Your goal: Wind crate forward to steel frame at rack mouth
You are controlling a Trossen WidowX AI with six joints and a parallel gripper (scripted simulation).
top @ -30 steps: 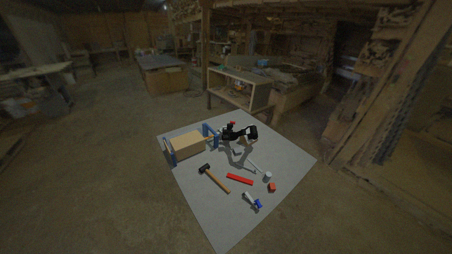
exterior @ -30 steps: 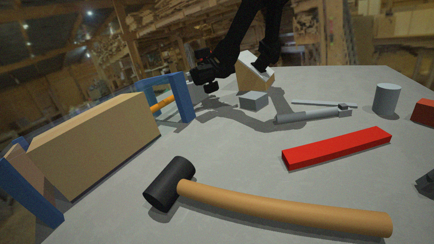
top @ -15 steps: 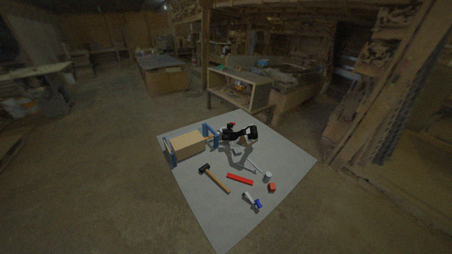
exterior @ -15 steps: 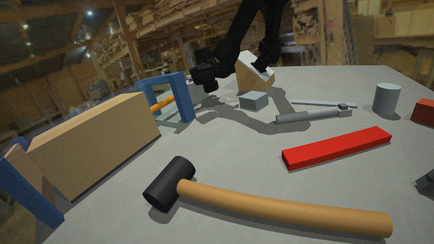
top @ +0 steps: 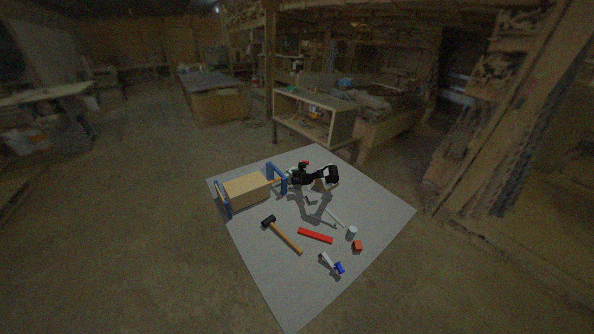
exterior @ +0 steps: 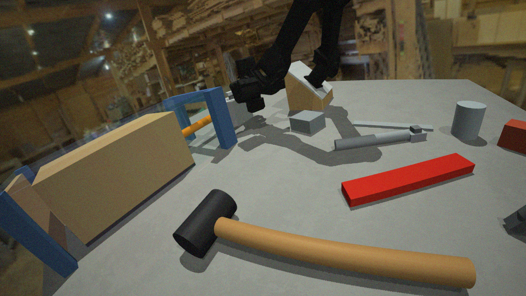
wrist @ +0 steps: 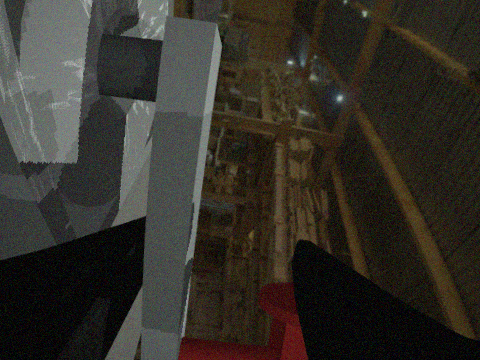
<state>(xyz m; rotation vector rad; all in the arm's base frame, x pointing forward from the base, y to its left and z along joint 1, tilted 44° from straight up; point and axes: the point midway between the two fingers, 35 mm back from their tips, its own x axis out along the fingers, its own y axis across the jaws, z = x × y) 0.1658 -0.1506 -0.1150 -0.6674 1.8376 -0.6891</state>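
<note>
Right now my gripper tip is 10 mm past the winch handle with red knob, 10 mm to the right of it and 10 mm above it. Also, from my gripper tip: grey block: 60 mm ahead, 290 mm to the left, 110 mm below; winch: 40 mm ahead, 20 mm to the right, 100 mm below; flat grey strip: 10 mm ahead, 500 mm to the left, 130 mm below.
</note>
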